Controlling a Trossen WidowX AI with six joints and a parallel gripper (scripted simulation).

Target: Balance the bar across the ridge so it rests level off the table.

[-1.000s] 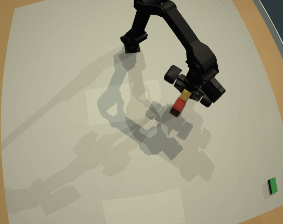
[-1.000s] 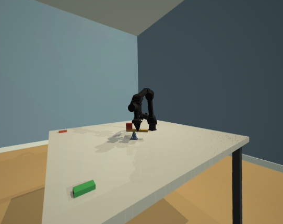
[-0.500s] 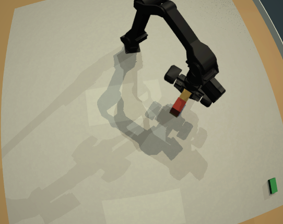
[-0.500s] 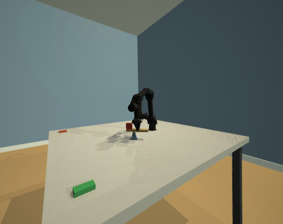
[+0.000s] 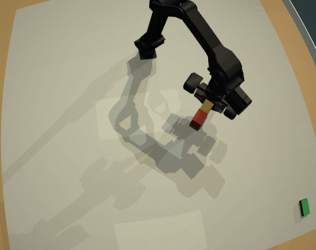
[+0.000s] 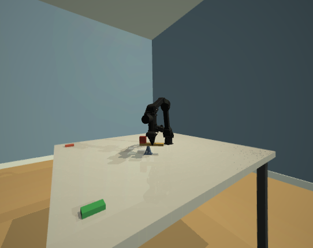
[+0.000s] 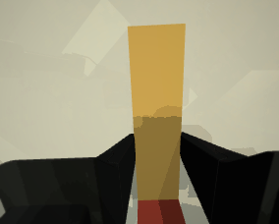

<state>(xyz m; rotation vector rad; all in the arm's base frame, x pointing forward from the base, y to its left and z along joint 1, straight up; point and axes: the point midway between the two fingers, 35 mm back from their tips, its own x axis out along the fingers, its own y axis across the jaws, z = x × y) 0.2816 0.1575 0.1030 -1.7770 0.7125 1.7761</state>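
Now: gripper tip 30 mm short of the small blue ridge, 20 mm to the left of it and 40 mm above it. Round my gripper tip: small flat red piece: 460 mm ahead, 660 mm to the right, 60 mm below; then green block: 460 mm ahead, 340 mm to the left, 60 mm below.
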